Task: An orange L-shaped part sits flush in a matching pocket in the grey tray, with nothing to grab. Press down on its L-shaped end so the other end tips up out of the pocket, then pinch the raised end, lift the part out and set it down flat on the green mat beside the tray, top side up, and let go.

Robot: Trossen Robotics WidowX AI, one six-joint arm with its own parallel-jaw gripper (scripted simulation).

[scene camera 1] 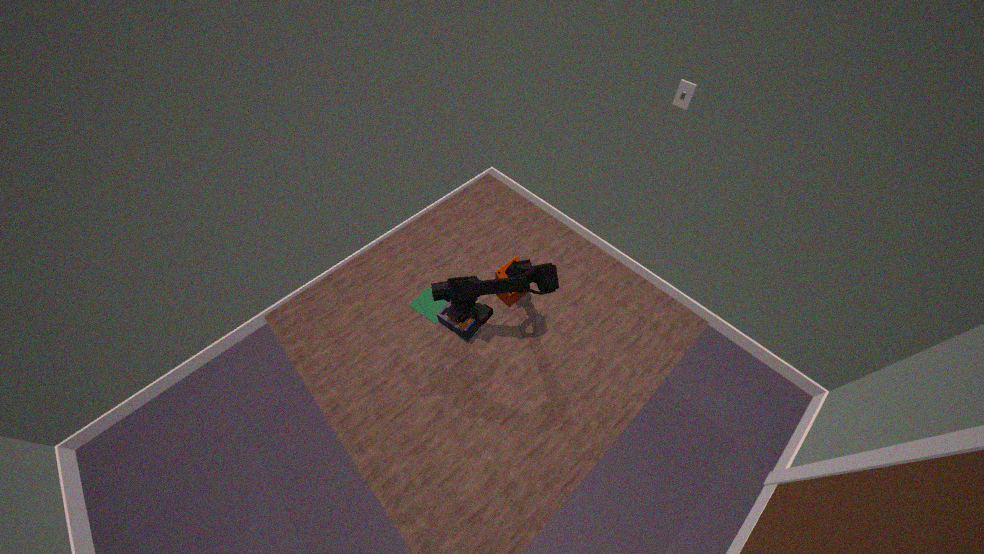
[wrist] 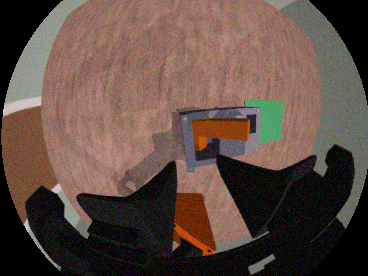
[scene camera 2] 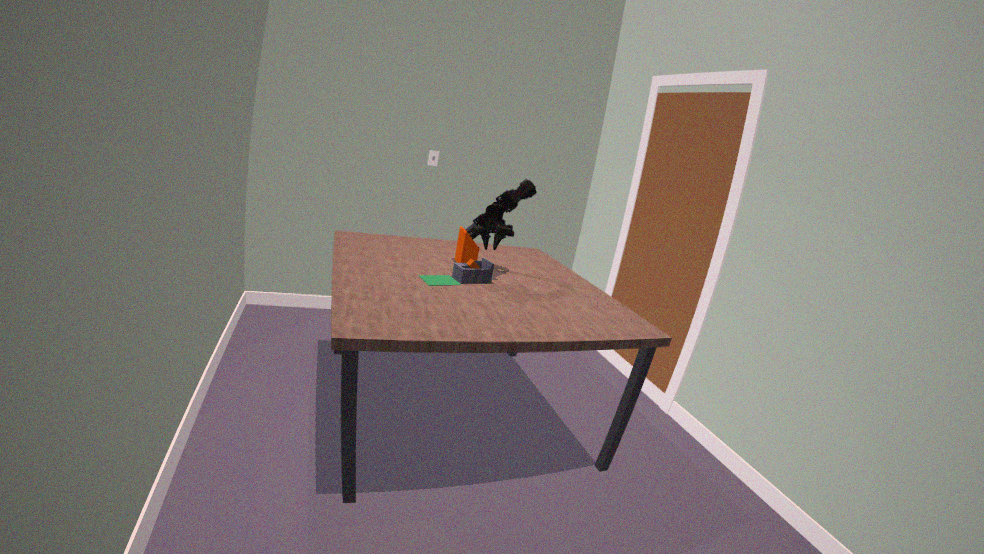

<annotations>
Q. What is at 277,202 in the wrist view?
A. My gripper.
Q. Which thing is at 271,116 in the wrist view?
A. A green mat.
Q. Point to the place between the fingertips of my gripper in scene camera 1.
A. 469,315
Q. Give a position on an orange L-shaped part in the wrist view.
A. At 230,128
</annotations>
